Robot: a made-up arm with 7 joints. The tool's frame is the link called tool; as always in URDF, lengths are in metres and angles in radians. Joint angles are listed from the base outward. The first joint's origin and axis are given. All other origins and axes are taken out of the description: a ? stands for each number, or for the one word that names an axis. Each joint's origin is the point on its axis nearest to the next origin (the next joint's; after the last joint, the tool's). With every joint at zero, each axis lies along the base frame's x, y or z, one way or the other. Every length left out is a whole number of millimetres.
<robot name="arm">
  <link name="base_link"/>
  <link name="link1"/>
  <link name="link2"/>
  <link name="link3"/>
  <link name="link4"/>
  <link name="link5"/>
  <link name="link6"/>
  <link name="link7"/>
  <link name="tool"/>
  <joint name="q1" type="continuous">
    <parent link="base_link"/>
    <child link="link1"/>
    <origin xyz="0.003 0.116 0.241"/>
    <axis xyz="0 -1 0"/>
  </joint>
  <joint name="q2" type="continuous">
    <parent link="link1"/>
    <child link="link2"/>
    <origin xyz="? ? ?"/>
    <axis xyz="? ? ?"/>
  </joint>
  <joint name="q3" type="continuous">
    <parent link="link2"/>
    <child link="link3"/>
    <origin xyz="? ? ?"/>
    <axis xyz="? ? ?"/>
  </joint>
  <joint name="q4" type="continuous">
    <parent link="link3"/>
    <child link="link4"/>
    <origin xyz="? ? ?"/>
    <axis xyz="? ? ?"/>
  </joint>
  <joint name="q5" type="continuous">
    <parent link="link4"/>
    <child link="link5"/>
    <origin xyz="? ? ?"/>
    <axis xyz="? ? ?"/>
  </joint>
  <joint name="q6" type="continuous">
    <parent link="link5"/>
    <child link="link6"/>
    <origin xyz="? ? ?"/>
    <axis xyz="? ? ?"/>
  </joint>
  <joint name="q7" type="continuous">
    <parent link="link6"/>
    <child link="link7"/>
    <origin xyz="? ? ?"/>
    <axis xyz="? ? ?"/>
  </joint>
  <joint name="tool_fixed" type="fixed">
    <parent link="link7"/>
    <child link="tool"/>
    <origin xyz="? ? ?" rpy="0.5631 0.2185 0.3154"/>
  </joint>
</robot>
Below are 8 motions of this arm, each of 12 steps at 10 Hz.
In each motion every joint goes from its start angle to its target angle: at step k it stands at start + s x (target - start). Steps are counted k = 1, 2, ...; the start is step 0. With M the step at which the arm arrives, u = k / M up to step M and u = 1 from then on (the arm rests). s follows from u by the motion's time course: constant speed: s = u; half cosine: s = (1 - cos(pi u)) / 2; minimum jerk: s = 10 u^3 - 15 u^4 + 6 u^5.
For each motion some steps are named. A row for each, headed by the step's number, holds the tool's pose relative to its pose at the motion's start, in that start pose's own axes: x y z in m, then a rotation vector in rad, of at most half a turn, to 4 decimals.
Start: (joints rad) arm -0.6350 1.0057 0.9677 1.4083 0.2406 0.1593 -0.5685
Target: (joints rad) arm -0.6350 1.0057 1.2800 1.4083 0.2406 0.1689 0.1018
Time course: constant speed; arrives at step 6
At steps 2, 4, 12:
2: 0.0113 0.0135 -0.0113 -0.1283 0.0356 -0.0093
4: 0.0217 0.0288 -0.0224 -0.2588 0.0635 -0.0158
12: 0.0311 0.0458 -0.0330 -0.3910 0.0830 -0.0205

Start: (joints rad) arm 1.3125 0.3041 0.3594 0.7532 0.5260 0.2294 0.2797
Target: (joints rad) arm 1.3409 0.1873 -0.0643 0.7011 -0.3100 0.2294 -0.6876
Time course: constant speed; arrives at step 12
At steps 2, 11, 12:
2: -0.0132 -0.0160 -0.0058 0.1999 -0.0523 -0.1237
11: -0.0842 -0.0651 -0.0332 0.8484 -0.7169 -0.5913
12: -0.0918 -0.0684 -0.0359 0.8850 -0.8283 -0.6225

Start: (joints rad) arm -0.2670 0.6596 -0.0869 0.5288 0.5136 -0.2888 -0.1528
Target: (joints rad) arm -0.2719 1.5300 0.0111 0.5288 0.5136 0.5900 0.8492
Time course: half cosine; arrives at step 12
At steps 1, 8, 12:
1: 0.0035 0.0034 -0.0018 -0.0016 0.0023 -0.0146
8: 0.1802 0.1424 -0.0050 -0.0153 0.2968 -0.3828
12: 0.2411 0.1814 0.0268 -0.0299 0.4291 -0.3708

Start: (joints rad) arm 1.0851 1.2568 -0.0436 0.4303 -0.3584 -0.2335 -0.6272
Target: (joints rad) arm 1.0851 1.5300 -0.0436 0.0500 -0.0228 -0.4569 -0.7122
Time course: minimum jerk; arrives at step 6
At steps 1, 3, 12:
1: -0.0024 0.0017 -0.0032 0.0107 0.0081 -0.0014
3: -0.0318 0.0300 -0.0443 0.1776 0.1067 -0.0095
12: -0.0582 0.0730 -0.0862 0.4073 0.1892 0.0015

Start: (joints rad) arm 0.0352 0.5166 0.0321 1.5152 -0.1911 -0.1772 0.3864
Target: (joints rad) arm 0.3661 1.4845 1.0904 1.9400 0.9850 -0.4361 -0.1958
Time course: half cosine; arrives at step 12
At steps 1, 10, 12:
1: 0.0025 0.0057 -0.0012 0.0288 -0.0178 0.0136
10: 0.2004 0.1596 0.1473 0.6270 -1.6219 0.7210
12: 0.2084 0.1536 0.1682 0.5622 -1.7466 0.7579

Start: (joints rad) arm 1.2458 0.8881 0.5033 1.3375 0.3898 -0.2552 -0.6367
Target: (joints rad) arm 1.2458 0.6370 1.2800 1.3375 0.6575 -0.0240 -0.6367
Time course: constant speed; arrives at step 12
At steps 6, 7, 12:
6: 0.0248 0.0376 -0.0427 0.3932 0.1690 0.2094
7: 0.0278 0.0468 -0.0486 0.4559 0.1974 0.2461
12: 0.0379 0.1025 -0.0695 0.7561 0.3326 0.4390

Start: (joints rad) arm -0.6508 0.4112 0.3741 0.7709 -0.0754 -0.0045 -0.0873
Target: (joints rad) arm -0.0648 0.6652 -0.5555 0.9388 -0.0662 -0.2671 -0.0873
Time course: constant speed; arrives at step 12
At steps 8, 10, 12:
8: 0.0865 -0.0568 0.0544 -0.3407 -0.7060 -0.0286
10: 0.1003 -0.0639 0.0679 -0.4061 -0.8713 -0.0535
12: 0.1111 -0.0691 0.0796 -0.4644 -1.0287 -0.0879

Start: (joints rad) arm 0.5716 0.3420 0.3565 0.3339 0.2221 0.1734 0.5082
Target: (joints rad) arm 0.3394 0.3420 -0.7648 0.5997 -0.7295 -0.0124 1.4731
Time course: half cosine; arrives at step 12
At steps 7, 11, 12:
7: -0.0541 -0.0345 0.0041 -0.1471 0.3002 -1.4753
11: -0.1112 -0.0529 0.0058 -0.1714 0.7591 -2.2467
12: -0.1146 -0.0535 0.0060 -0.1691 0.7853 -2.2818

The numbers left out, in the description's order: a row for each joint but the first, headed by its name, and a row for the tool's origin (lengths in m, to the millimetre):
q2: xyz -0.047 0 0.001, axis 1 0 0
q3: xyz 0 0.021 -0.187, axis 0 0 1
q4: xyz -0.014 -0.001 0, axis 0 -1 0
q5: xyz 0.027 0 -0.185, axis 0 0 1
q6: xyz 0.019 0.011 0, axis 0 1 0
q7: xyz -0.006 0 -0.014, axis -1 0 0
tool: xyz 0 -0.024 0.017

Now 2 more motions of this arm.
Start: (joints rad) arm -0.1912 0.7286 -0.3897 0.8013 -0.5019 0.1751 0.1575
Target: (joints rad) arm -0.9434 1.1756 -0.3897 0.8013 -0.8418 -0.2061 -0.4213
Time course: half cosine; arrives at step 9
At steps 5, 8, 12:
5: -0.1172 0.0120 0.0131 0.1448 -0.2912 -0.4319
8: -0.1720 0.0473 0.0196 0.0849 -0.5790 -0.6481
12: -0.1754 0.0506 0.0198 0.0748 -0.6031 -0.6618

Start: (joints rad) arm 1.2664 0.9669 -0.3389 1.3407 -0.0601 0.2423 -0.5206
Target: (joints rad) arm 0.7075 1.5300 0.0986 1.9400 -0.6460 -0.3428 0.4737
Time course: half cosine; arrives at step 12
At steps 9, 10, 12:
9: 0.0639 0.1014 -0.0006 -0.7694 -1.0786 -0.6116
10: 0.0731 0.1069 0.0024 -0.8269 -1.1901 -0.7144
12: 0.0809 0.1112 0.0055 -0.8696 -1.2852 -0.8059

